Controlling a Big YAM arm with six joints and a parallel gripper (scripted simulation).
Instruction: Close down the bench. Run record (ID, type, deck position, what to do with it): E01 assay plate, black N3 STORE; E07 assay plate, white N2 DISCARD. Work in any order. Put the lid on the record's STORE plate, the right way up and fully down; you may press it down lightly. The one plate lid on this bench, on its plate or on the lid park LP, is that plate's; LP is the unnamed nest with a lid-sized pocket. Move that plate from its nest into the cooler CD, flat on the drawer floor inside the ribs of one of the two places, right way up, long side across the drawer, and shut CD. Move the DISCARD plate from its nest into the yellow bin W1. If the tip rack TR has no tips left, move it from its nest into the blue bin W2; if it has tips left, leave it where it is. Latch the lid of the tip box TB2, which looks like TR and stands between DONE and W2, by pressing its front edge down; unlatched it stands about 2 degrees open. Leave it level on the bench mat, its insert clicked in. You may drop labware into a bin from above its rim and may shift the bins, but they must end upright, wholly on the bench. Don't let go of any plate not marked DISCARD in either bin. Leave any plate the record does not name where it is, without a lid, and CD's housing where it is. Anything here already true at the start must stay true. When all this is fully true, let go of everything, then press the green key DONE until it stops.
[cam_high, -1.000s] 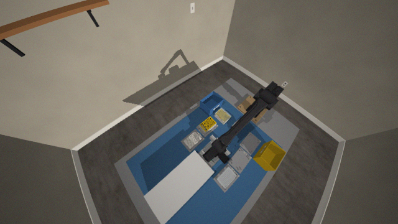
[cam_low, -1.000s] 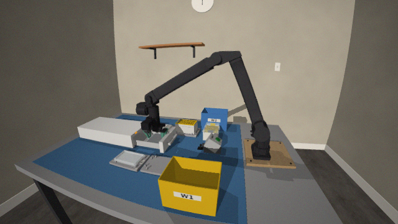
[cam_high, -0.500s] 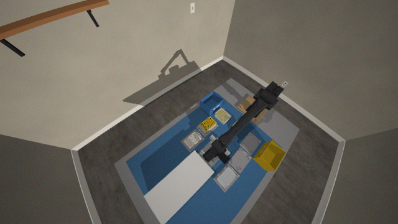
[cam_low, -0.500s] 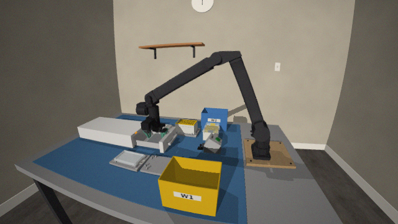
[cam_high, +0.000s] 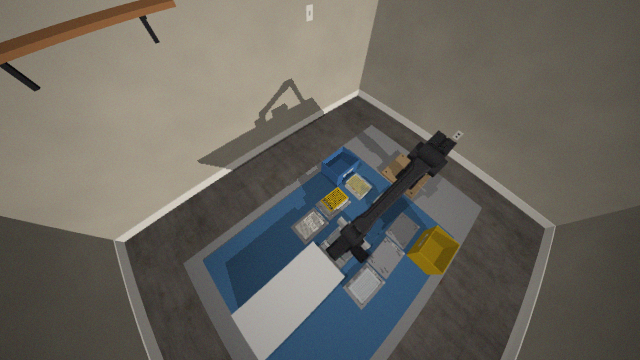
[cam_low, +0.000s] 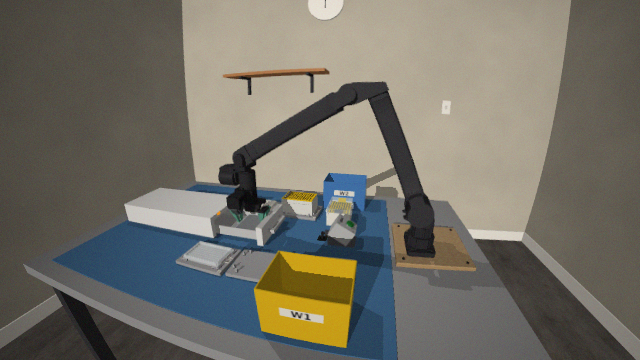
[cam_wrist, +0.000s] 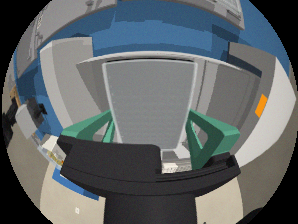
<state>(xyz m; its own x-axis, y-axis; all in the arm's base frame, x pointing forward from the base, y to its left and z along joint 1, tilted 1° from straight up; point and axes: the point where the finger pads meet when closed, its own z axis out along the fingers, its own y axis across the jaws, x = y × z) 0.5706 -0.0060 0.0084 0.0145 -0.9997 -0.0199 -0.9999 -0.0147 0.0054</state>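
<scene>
My gripper is now right at the black plate. The rest, counted from my hand: grey plate lid (right at my hand); then cooler drawer (40 mm ahead); then white plate (180 mm to the right, 50 mm ahead, 10 mm below).
</scene>
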